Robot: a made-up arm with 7 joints. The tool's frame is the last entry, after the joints. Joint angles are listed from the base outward. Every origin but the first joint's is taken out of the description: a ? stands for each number. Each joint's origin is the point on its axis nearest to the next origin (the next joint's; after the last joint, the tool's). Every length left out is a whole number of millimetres.
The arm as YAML. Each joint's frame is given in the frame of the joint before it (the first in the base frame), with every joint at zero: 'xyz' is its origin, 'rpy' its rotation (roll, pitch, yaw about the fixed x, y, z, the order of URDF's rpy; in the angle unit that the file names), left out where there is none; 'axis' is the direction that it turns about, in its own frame. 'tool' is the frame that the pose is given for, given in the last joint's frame.
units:
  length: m
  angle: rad
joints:
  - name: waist
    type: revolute
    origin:
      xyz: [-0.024, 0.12, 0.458]
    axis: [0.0, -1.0, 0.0]
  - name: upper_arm
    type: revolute
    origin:
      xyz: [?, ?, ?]
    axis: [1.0, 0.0, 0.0]
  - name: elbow
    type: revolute
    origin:
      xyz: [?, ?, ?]
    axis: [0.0, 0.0, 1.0]
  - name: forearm
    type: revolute
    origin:
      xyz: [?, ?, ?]
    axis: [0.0, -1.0, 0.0]
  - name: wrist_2
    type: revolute
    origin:
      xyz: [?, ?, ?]
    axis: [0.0, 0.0, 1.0]
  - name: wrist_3
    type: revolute
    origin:
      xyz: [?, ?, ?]
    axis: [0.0, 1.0, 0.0]
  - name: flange
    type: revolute
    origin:
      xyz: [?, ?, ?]
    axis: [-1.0, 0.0, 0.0]
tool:
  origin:
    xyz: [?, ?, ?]
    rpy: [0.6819, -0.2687, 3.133]
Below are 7 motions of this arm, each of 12 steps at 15 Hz.
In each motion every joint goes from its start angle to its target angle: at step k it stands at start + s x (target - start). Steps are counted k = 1, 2, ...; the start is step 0. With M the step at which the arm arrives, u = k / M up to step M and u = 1 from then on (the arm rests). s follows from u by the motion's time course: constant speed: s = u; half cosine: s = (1 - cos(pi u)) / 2; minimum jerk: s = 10 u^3 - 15 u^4 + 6 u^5.
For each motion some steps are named. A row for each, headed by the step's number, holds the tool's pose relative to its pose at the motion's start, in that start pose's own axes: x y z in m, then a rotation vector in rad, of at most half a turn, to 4 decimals.
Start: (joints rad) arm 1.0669 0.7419 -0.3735 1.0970 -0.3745 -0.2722 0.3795
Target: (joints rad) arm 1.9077 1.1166 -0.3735 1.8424 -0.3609 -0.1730 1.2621
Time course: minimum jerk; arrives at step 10
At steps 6, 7, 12:
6: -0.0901 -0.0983 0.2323 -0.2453 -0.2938 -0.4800
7: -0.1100 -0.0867 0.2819 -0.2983 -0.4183 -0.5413
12: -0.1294 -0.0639 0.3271 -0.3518 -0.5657 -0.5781

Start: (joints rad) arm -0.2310 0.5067 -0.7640 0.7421 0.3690 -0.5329 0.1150
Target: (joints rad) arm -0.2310 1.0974 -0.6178 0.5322 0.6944 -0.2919 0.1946
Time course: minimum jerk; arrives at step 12
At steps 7, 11, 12:
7: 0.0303 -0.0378 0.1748 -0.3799 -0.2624 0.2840
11: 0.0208 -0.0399 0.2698 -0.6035 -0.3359 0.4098
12: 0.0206 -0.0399 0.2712 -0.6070 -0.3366 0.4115

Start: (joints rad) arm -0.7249 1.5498 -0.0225 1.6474 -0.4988 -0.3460 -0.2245
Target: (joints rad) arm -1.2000 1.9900 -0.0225 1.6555 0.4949 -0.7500 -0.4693
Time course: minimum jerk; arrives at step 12
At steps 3, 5, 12:
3: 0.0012 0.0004 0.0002 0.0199 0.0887 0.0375
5: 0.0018 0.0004 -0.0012 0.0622 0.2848 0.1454
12: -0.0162 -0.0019 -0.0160 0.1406 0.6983 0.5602

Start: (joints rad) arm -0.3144 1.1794 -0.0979 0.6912 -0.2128 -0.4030 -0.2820
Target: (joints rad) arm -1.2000 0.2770 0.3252 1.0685 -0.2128 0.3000 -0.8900
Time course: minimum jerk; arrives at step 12
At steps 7, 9, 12:
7: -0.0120 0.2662 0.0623 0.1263 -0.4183 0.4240
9: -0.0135 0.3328 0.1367 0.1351 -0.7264 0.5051
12: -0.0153 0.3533 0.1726 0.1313 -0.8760 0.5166

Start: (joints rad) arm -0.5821 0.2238 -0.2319 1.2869 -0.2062 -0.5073 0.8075
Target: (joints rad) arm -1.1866 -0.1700 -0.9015 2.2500 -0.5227 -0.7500 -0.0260
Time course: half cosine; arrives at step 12
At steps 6, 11, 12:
6: -0.1260 0.0527 -0.0917 -0.2408 0.4316 -0.3400
11: -0.2593 0.0985 -0.0903 -0.7242 1.0822 -0.4167
12: -0.2633 0.0997 -0.0886 -0.7456 1.1062 -0.4144

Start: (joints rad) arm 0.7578 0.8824 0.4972 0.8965 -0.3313 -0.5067 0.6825
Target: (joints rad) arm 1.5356 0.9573 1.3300 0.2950 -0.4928 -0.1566 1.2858
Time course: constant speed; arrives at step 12
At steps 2, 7, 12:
2: 0.0073 -0.0134 0.0120 -0.0535 0.0653 0.1597
7: 0.0154 -0.0358 0.0137 -0.0814 0.4567 0.4785
12: -0.0104 -0.0742 -0.0113 0.0188 1.0767 0.5191

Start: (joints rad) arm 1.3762 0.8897 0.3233 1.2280 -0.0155 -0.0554 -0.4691
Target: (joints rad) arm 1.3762 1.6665 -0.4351 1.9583 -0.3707 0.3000 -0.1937
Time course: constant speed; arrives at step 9
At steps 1, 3, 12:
1: -0.0238 -0.0105 -0.0002 0.0575 0.0221 -0.1690
3: -0.0659 -0.0205 0.0057 0.1630 0.0419 -0.5017
12: -0.1285 -0.0098 0.0635 0.4351 -0.0581 -1.3951

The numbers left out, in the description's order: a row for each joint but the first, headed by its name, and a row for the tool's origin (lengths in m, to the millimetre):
upper_arm: -0.005 0.0 -0.016
elbow: 0.0 -0.023 -0.249
forearm: -0.015 0.021 0.0
wrist_2: 0.002 0.0 -0.226
wrist_3: -0.006 -0.012 0.0
flange: -0.008 0.0 0.019
tool: 0.0 0.002 0.017

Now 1 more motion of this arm.
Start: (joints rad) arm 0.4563 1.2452 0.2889 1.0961 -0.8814 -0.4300 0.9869
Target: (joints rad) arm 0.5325 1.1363 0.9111 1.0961 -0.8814 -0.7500 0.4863
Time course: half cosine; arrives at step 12
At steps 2, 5, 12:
2: 0.0047 0.0033 0.0005 -0.0604 0.0262 0.0207
5: 0.0245 0.0206 -0.0008 -0.3349 0.1339 0.1242
12: 0.0528 0.0662 -0.0221 -0.9030 0.2928 0.3819

